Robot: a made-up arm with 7 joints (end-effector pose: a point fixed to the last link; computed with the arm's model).
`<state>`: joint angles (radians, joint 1 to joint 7).
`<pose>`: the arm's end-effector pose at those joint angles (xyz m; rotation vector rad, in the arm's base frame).
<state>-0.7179 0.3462 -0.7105 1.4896 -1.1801 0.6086 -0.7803</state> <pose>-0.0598 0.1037 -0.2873 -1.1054 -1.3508 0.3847</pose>
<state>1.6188 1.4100 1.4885 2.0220 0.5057 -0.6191 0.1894</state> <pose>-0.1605 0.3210 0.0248 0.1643 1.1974 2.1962</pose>
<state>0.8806 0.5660 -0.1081 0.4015 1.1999 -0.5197 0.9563</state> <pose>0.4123 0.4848 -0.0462 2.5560 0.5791 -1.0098</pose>
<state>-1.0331 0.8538 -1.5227 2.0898 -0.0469 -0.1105 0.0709</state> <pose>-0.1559 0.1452 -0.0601 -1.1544 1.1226 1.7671</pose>
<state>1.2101 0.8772 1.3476 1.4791 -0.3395 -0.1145 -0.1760</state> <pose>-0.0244 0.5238 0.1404 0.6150 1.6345 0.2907</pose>
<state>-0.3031 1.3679 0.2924 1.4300 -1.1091 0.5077 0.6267</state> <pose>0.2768 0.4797 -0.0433 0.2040 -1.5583 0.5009</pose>
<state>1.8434 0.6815 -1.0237 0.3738 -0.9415 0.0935 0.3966</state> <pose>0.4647 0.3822 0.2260 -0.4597 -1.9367 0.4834</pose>
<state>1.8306 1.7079 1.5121 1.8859 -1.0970 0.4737 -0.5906</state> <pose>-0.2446 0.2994 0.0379 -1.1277 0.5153 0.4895</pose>
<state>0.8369 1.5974 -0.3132 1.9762 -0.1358 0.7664 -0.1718</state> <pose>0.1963 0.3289 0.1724 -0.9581 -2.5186 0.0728</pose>
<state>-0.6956 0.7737 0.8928 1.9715 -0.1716 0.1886 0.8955</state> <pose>0.1590 0.3982 -0.0452 -1.0986 -1.1030 1.1696</pose>
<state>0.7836 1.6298 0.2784 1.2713 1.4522 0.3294 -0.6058</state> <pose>0.0783 0.5184 0.2973 1.5633 1.3952 -0.7668</pose>
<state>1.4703 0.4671 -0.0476 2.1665 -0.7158 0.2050 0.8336</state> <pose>0.1367 0.1949 0.2420 -1.8222 -2.0470 -0.7022</pose>
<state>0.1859 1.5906 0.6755 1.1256 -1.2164 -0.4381 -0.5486</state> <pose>0.2110 0.4904 0.1972 -0.2468 -2.0671 -0.9151</pose>
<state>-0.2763 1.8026 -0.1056 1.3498 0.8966 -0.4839 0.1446</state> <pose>0.2809 0.4355 0.0612 -1.6640 -1.2261 0.8776</pose>
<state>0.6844 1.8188 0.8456 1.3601 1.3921 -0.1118 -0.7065</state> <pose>-0.0773 0.4330 0.3417 1.6875 0.9698 0.2832</pose>
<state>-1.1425 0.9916 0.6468 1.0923 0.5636 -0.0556 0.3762</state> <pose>0.0715 0.5737 -0.1560 -0.7677 -1.3129 1.9697</pose>
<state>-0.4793 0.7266 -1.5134 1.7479 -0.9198 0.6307 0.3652</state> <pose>-0.1485 0.1324 -0.2380 -0.8103 0.1788 0.4450</pose>
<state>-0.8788 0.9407 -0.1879 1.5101 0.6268 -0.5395 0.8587</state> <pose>0.0694 0.3414 -0.2367 -1.5759 0.2292 1.6468</pose>
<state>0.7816 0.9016 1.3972 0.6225 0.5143 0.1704 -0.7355</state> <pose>0.0809 0.6598 -0.0197 0.2853 0.8007 -0.7852</pose>
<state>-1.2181 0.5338 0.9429 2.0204 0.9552 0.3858 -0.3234</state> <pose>0.0167 0.4503 -0.0666 0.9852 1.8858 -2.2482</pose>
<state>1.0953 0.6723 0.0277 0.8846 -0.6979 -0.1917 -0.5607</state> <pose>0.3759 0.4000 0.1359 1.4678 2.6897 -0.0412</pose>
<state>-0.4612 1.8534 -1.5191 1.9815 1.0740 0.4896 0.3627</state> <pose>-0.0546 0.3883 -0.1335 0.5363 0.3150 2.0049</pose>
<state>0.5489 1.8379 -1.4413 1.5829 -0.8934 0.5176 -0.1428</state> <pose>0.1180 0.4630 -0.1142 -0.0181 -1.0990 -0.2133</pose>
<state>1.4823 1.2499 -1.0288 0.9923 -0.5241 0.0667 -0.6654</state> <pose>0.3267 0.4353 0.1361 -0.7585 -2.5717 -0.4436</pose>
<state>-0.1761 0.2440 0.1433 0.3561 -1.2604 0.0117 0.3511</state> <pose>0.0807 0.2895 -0.4751 -0.2489 -0.3147 1.3370</pose>
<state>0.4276 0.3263 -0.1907 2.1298 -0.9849 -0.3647 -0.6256</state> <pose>0.1879 0.1651 -0.0102 2.1551 1.7433 0.9213</pose>
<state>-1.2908 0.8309 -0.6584 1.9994 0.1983 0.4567 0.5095</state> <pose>-0.1298 0.1916 -0.1839 -0.3982 0.7801 1.8781</pose>
